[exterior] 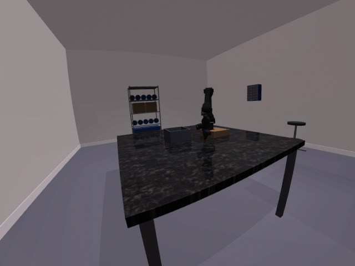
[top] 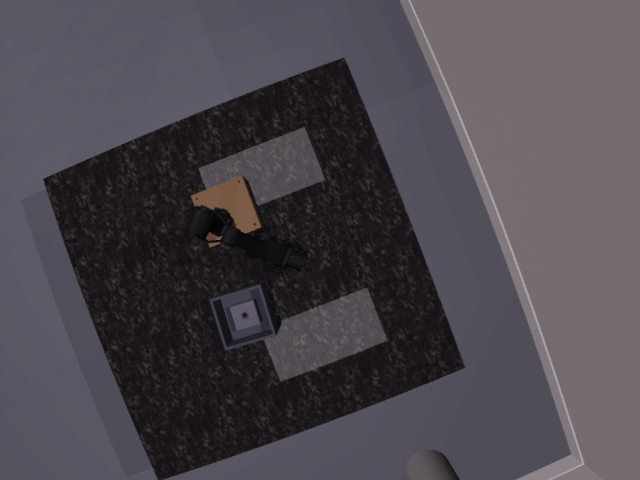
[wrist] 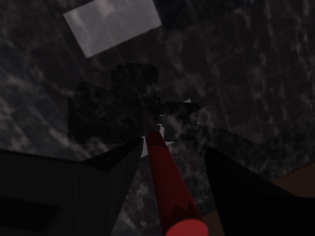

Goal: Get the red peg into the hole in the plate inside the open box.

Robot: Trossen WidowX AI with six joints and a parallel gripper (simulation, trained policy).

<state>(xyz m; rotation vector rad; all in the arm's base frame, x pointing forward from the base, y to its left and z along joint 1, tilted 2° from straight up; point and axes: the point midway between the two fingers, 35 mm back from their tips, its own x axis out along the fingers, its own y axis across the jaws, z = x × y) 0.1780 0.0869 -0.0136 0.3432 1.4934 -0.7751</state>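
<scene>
The red peg lies 1 cm ahead of my gripper tip, 1 cm to the left of it and 3 cm above it. The rest, counted from my gripper tip: grey box 15 cm ahead, 19 cm to the right, 1 cm above; pale plate 15 cm ahead, 19 cm to the right, 3 cm above.
</scene>
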